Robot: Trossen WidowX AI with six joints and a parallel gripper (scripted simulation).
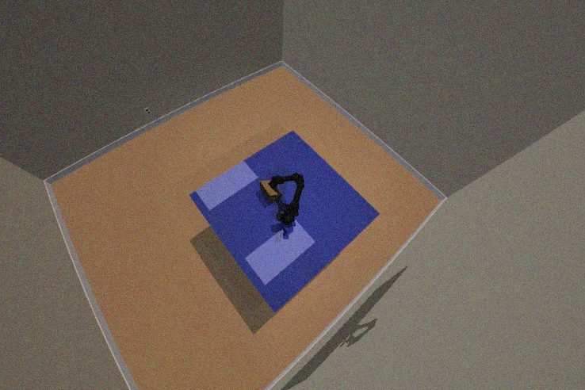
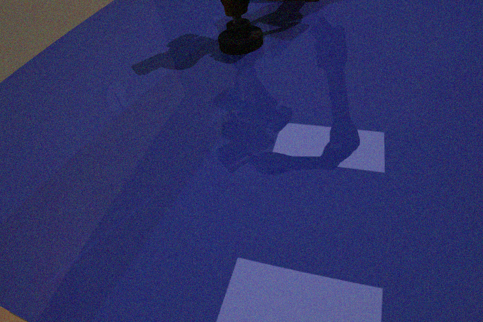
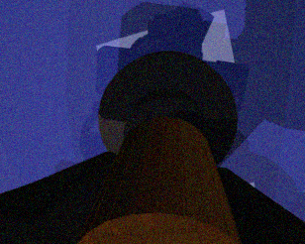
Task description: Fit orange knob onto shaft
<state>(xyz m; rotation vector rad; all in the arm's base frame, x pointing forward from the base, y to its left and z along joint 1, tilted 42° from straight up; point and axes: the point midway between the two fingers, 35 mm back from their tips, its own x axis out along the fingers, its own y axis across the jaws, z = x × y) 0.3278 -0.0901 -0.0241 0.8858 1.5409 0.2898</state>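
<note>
The orange knob lies 30 mm above my gripper tip. Round my gripper tip: round pedestal (40 mm below).
</note>
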